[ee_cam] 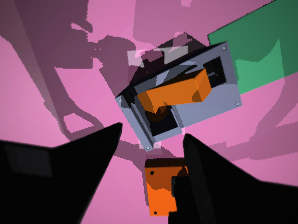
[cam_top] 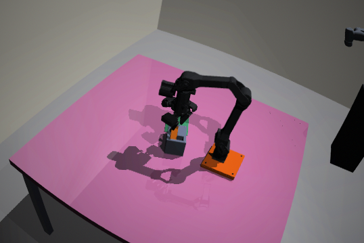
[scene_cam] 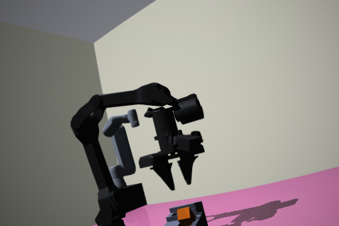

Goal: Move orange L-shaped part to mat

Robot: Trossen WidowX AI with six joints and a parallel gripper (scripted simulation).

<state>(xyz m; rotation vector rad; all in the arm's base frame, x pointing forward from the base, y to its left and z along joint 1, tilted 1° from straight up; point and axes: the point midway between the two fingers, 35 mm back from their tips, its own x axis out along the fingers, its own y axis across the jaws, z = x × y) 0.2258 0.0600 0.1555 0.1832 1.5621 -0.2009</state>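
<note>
The orange L-shaped part lies 20 mm to the right of my gripper tip and 100 mm below it. The rest, counted from my gripper tip: green mat: 60 mm ahead, 180 mm to the right, 160 mm below.
</note>
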